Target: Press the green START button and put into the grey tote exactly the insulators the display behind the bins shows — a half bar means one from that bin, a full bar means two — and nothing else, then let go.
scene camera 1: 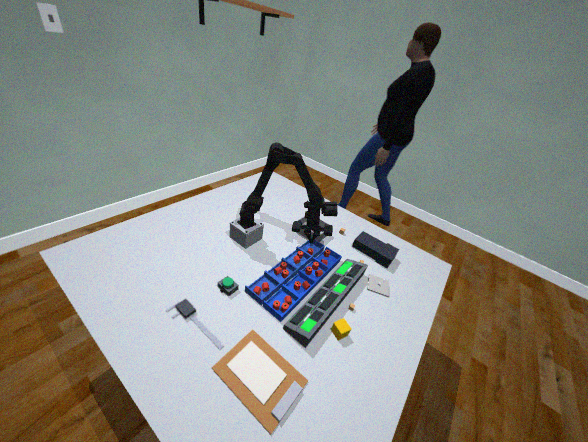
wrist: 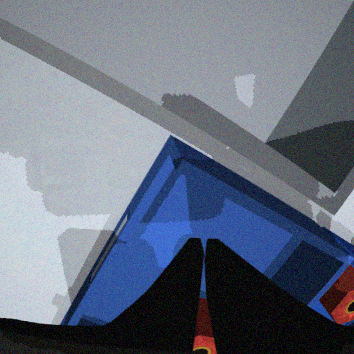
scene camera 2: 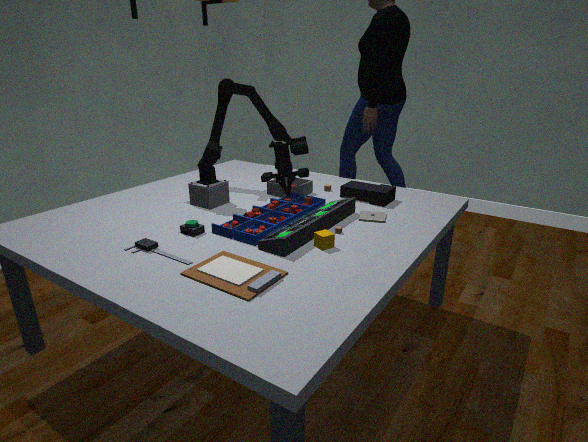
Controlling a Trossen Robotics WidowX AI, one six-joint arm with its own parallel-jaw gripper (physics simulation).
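My gripper [scene camera 1: 313, 238] [scene camera 2: 286, 192] [wrist: 201, 248] is shut with nothing between its fingers. It hangs low over the far end compartment of the blue bins [scene camera 1: 261, 302] [scene camera 2: 233, 234] [wrist: 232, 225], just in front of the grey tote [scene camera 2: 302, 187] [wrist: 105, 88]. Red insulators [scene camera 1: 297, 285] [scene camera 2: 272, 219] lie in the compartments. In the wrist view one insulator [wrist: 203, 326] shows below the closed fingertips and another insulator [wrist: 342, 298] lies at the right edge. The green START button [scene camera 1: 227, 281] [scene camera 2: 191, 223] sits left of the bins. The dark display [scene camera 1: 325, 302] [scene camera 2: 310, 221] behind the bins shows three green bars.
A yellow cube [scene camera 1: 340, 328] [scene camera 2: 324, 238], a dark box [scene camera 1: 375, 248] [scene camera 2: 368, 192] and a small pale plate [scene camera 1: 378, 285] [scene camera 2: 372, 216] lie beyond the display. A clipboard [scene camera 1: 259, 377] [scene camera 2: 233, 272] and a measuring tool [scene camera 1: 186, 308] [scene camera 2: 146, 244] lie near the front. A person [scene camera 1: 397, 123] [scene camera 2: 380, 88] stands behind the table.
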